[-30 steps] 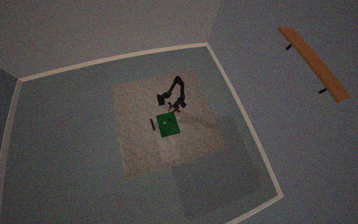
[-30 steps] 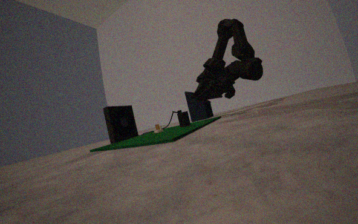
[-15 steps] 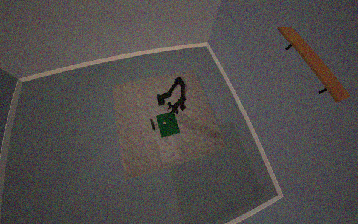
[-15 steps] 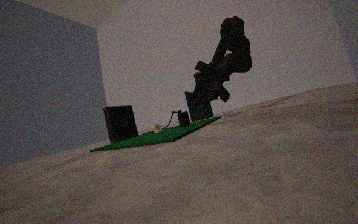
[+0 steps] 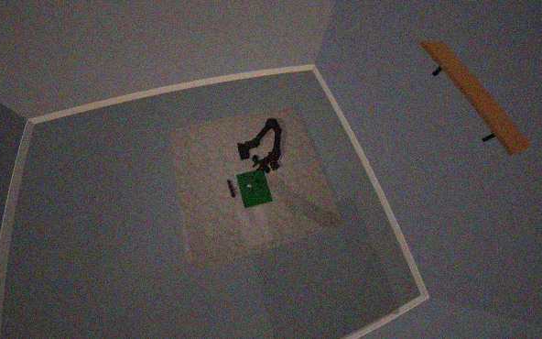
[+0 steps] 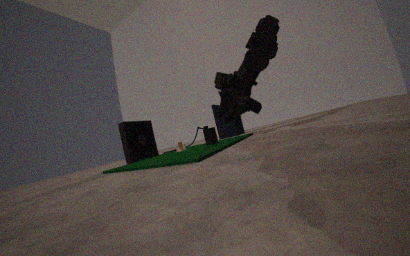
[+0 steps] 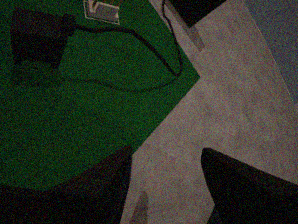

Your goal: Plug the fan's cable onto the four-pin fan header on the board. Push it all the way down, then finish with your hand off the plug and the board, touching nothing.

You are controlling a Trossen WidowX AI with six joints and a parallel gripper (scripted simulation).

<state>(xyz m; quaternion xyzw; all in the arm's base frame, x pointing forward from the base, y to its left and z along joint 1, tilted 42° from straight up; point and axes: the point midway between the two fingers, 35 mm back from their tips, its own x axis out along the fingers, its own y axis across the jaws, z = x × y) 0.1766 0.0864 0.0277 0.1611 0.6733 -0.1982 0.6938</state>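
Now: the fan plug 100 mm ahead of my gripper tip, 10 mm to the left of it and 40 mm below it. The rest, counted from my gripper tip: green board (150 mm ahead, 30 mm to the right, 70 mm below); then black fan (140 mm ahead, 210 mm to the right); then four-pin fan header (130 mm ahead, 60 mm to the right, 60 mm below).
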